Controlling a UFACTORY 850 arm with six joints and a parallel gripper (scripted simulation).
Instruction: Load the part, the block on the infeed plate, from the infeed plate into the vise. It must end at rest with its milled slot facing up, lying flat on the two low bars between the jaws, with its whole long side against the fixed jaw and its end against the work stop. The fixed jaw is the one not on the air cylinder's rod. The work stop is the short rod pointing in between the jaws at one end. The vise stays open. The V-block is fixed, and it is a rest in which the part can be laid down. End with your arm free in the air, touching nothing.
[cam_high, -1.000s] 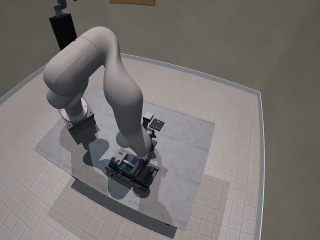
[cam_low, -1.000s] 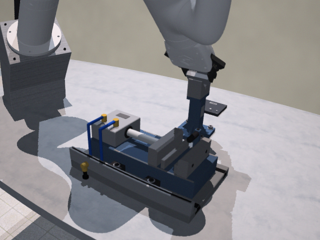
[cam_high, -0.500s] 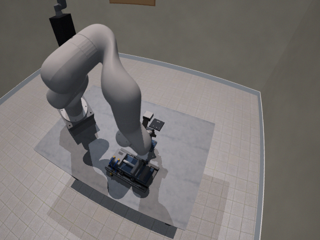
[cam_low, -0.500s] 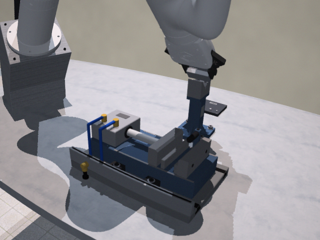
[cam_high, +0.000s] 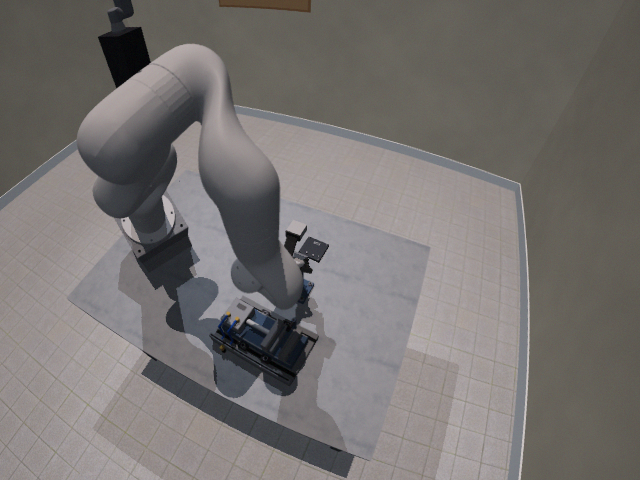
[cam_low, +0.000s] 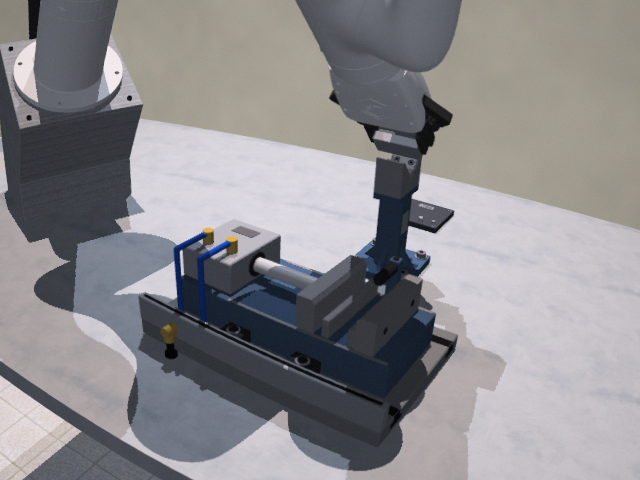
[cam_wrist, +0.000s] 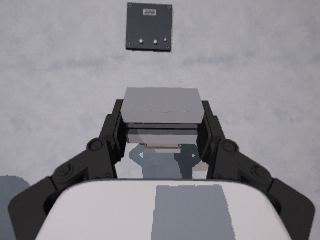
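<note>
Right now the part is right at my hand. The rest, counted from my hand: black work stop (5 cm ahead, 17 cm to the right, 10 cm below); cylinder rod (4 cm behind, 21 cm to the right, 11 cm below); blue post (1 cm to the left, 13 cm below).
</note>
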